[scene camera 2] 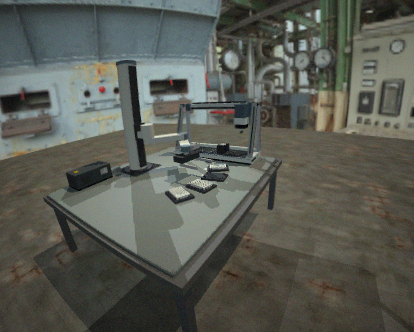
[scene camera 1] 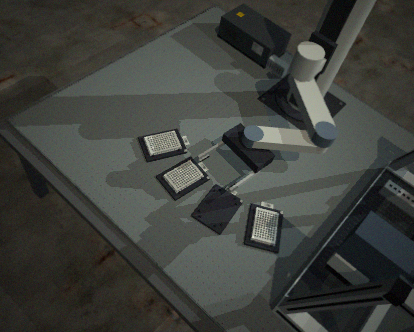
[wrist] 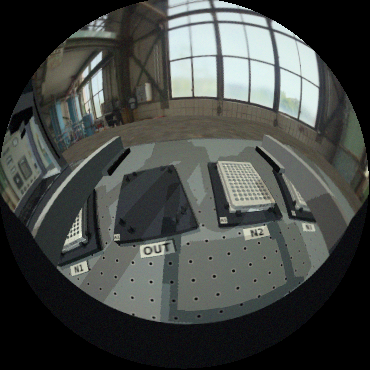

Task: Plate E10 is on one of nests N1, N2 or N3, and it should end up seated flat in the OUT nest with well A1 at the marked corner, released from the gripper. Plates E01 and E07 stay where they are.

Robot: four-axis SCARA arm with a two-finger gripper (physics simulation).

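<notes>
My gripper is open and empty, raised above the table, its fingers pointing toward the gap between nests N2 and OUT. The OUT nest is a bare dark base with an A1 tag at its near left corner in the wrist view. White well plates sit in N1, N2 and N3. In the wrist view my fingers partly hide N1 and N3. No plate code is readable.
The arm's column stands behind the nests. A dark box lies near it on the table. A framed machine stands beyond N1, on the side away from OUT.
</notes>
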